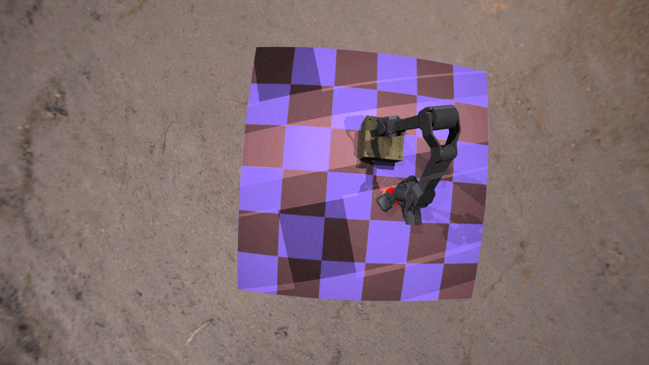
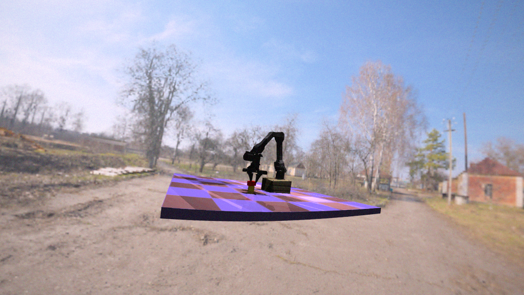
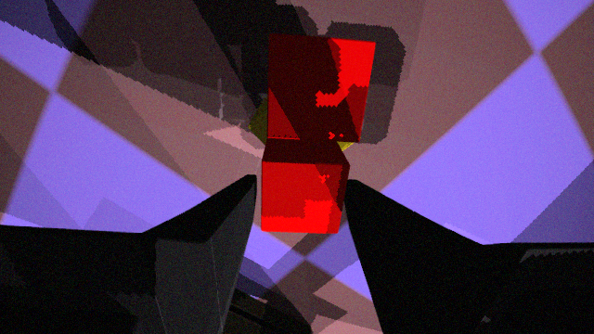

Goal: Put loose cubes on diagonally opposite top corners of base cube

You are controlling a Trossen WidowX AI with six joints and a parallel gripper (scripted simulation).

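My gripper tip is now 3 cm short of the red cube and 2 cm to the right of it. Also, from my gripper tip: yellow base cube (2 cm ahead, 1 cm to the left, 4 cm below).
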